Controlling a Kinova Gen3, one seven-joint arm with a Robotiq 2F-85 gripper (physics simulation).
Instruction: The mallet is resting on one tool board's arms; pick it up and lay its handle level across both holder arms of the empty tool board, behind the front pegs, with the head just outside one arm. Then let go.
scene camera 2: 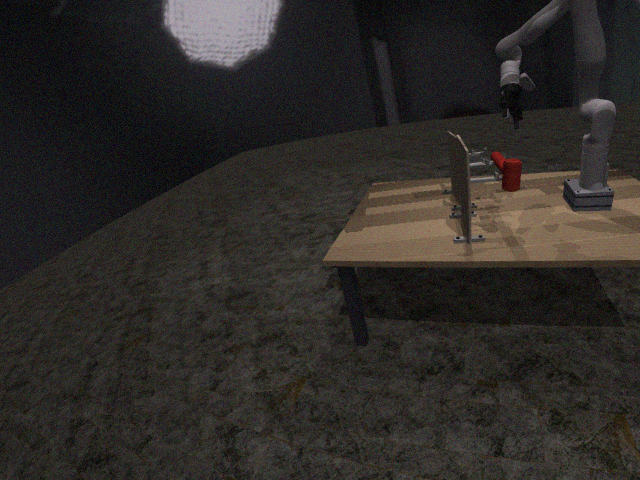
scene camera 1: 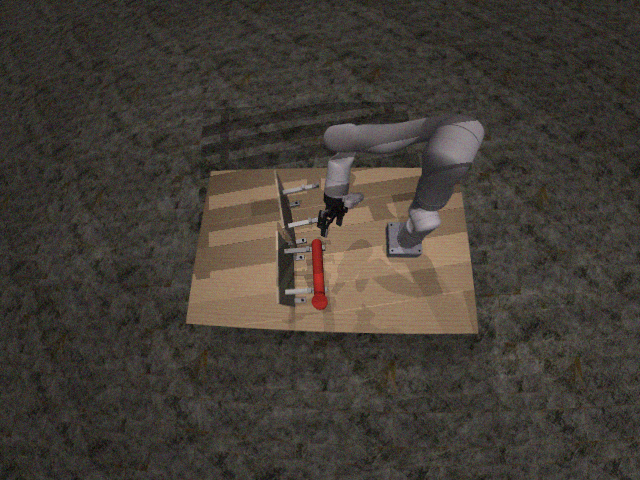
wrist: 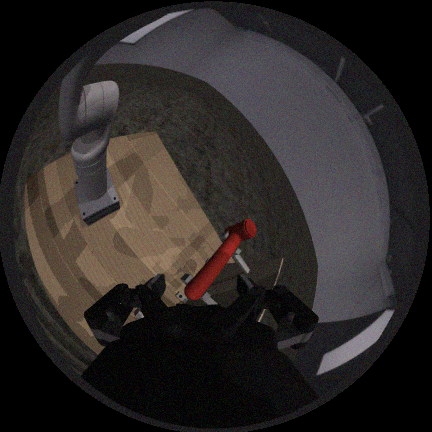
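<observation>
The red mallet (scene camera 1: 318,273) (scene camera 2: 511,174) (wrist: 215,267) lies across both pale arms of the nearer tool board (scene camera 1: 285,273) (scene camera 2: 461,191). Its head is just outside the arm nearest the table's front edge, and its handle end is by the other arm. The empty tool board (scene camera 1: 284,209) stands behind, at a slight angle, with two bare arms, one at the back (scene camera 1: 301,189) and one nearer the mallet (scene camera 1: 302,223). My gripper (scene camera 1: 331,229) (scene camera 2: 511,121) (wrist: 200,282) is open and empty, well above the arms, near the handle end. In the wrist view my gripper's body hides most of the empty board.
The two boards stand close together on the wooden table (scene camera 1: 232,304) (scene camera 2: 403,248) (wrist: 150,150), fixed by small metal feet. The robot's base (scene camera 1: 395,250) (scene camera 2: 589,198) (wrist: 102,207) is on the side that the arms point to. The inner arms of both boards are near each other.
</observation>
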